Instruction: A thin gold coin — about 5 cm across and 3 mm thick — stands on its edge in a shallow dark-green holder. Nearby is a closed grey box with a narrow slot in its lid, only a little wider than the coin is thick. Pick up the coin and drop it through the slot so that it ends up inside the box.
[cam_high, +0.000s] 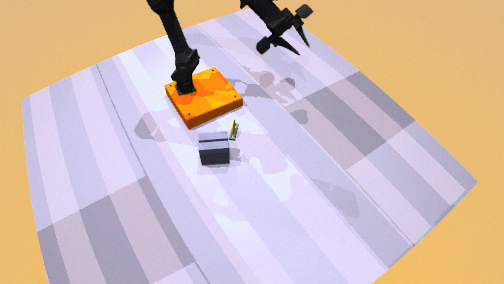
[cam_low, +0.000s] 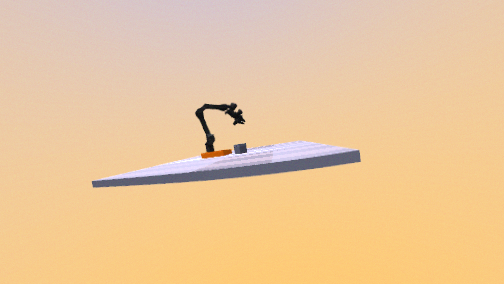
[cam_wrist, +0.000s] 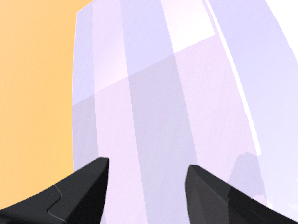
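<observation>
Right now the thin gold coin is 2 cm behind my gripper tip, 21 cm to the right of it and 25 cm below it.
</observation>
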